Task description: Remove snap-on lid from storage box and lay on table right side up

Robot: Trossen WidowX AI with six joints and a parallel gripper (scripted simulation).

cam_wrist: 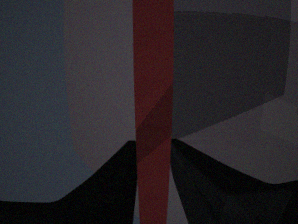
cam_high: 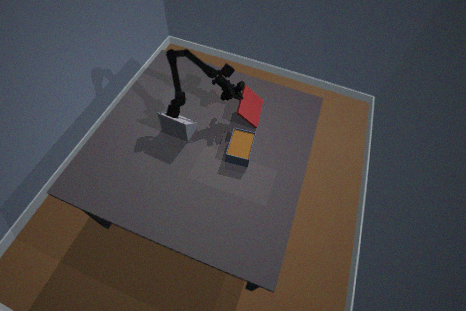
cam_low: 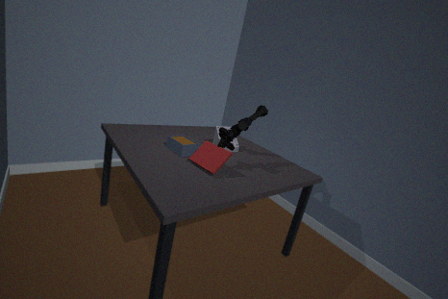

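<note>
Right now my gripper tip is 6 cm short of the red lid, 5 cm above it and 1 cm to the right of it. From my gripper tip the other things lie so: grey storage box 28 cm to the right, 11 cm ahead, 9 cm below.
</note>
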